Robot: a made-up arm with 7 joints.
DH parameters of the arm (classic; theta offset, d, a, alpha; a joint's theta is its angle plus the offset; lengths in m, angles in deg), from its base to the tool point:
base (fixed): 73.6 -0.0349 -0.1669 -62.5
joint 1: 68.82 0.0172 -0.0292 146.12
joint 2: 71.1 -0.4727 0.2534 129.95
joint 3: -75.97 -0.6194 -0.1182 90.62
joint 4: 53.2 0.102 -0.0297 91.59
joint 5: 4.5 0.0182 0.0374 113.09
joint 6: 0 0.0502 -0.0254 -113.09
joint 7: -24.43 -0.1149 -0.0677 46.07
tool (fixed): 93.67 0.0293 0 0
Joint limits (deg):
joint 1: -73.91..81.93
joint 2: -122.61..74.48
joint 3: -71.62..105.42
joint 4: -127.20..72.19
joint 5: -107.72..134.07
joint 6: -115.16..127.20
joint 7: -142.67..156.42
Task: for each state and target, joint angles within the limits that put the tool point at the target. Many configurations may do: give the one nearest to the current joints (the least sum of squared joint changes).
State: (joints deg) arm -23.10 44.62 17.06 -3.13 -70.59 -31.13 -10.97
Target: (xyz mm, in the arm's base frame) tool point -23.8 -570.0 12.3
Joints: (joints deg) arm -34.46 46.12 12.39 -15.93 -73.36 -15.91 -15.34
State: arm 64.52 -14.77 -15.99 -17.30 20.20 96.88 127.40
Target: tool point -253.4 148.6 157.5
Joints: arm 31.59 -43.02 10.58 0.72 48.98 91.72 108.73
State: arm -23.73 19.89 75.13 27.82 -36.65 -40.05 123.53
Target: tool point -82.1 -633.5 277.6
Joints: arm -31.89 21.72 78.17 25.92 -35.97 -39.29 124.90
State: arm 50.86 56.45 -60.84 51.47 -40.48 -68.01 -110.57
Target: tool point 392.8 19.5 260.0
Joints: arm 65.43 74.47 -70.08 49.36 -34.99 -70.26 -112.44
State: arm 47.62 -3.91 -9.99 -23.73 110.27 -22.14 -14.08
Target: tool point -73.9 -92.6 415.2
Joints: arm 0.32 -1.65 6.23 -28.32 123.89 -24.36 0.06
